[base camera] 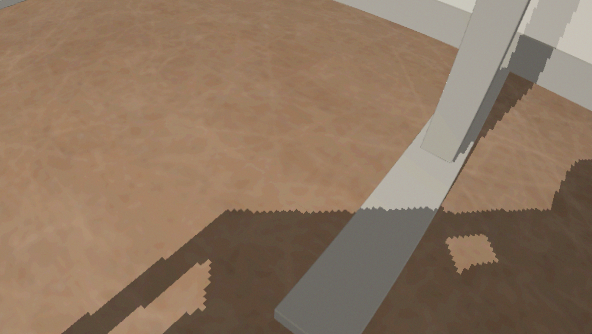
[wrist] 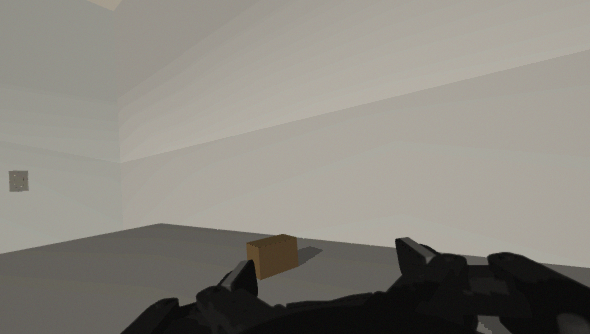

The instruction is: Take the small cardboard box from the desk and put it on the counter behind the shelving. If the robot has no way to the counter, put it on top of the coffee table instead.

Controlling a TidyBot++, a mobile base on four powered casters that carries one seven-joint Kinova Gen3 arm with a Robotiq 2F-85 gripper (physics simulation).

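Frame: origin at the arm's base, x ahead, y left, z up, level; metres.
Seen in the pictures: gripper, fingertip midpoint: (wrist: 325,265).
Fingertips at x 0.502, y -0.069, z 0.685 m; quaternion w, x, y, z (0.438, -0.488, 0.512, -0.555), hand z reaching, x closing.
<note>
Pixels of each thing's top centre, then the offset from my fingertips to it. "spot": a spot on its surface instead. Level surfaces: height alone.
- small cardboard box, middle of its top: (wrist: 271,239) 0.362 m ahead, 0.047 m left, 0.071 m down
- grey desk top, its level: 0.131 m down
- light desk leg, surface spot: (base camera: 475,85) spot: 0.065 m back, 0.179 m right, 0.931 m down
- small wall plate, middle of its top: (wrist: 18,170) 1.321 m ahead, 1.463 m left, 0.196 m up
- brown floor, its level: 1.081 m down
The small cardboard box (wrist: 278,256) is brown and stands upright on the grey desk top (wrist: 125,260) in the wrist view, near the desk's far edge. My gripper (wrist: 325,265) is open, with its fingers spread wide and nothing between them. The box shows beyond the fingers, just right of the left fingertip, which covers a little of its lower left corner. In the base camera view a light desk leg (base camera: 475,85) and its flat foot (base camera: 400,185) stand on the floor. The counter, the shelving and the coffee table do not show.
A pale wall (wrist: 400,165) rises behind the desk, meeting another wall at a corner on the left. A small wall plate (wrist: 18,181) is on the left wall. In the base camera view a brown floor (base camera: 200,110) carries dark shadows, with a baseboard (base camera: 410,17) at the upper right.
</note>
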